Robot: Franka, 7 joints.
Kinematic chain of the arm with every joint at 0, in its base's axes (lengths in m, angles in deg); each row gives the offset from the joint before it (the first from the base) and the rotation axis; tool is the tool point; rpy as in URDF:
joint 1: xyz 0 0 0.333 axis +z
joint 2: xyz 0 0 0 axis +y
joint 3: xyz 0 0 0.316 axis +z
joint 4: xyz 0.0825 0 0 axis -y
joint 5: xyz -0.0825 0 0.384 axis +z
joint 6: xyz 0 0 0 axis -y
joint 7: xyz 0.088 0 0 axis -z
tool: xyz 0 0 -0.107 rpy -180 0 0
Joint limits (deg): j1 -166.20..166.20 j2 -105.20..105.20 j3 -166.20..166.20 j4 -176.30..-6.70 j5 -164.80..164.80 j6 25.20..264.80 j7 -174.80..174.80
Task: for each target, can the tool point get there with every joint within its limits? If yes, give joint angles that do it. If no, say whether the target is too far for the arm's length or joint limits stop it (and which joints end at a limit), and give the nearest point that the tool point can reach.
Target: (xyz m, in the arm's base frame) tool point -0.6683 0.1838 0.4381
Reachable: yes | joints 26.40 -42.40 135.19 -86.09 -87.78 88.90 5.37
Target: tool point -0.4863 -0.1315 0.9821
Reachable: yes | joints -133.68 10.72 -39.78 -41.39 -7.09 117.15 -9.36
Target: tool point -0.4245 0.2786 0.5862
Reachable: yes | joints -127.24 -18.39 -91.44 -107.58 73.15 68.88 -110.61
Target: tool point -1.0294 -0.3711 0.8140
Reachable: no: too far | nearest point -0.7388 -0.2663 0.6782 | short by 0.337 m
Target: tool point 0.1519 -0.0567 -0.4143
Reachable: no: joint limits stop it (at a limit: joint 2) | nearest point 0.1644 -0.0614 -0.3497 | short by 0.066 m
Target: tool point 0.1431 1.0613 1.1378
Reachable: no: too far | nearest point 0.0916 0.6797 0.8484 | short by 0.482 m
